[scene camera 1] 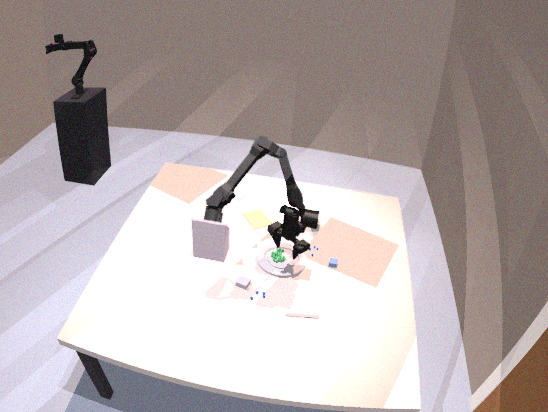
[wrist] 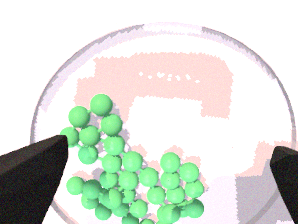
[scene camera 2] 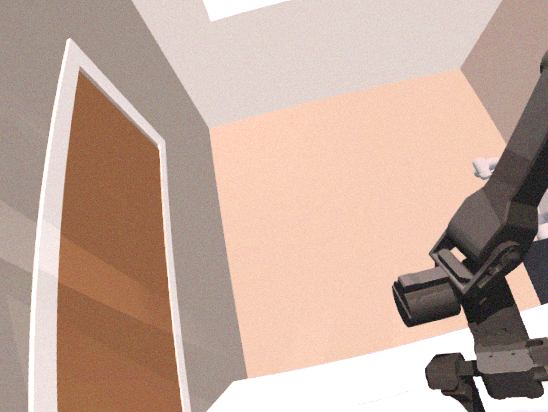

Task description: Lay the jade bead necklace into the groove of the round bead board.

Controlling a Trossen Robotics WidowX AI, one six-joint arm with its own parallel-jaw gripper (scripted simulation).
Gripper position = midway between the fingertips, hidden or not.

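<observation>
There's nothing in my gripper point(scene camera 1: 286, 253), and it's open. You'd find the gripper in the wrist view point(wrist: 173, 152) too.
</observation>
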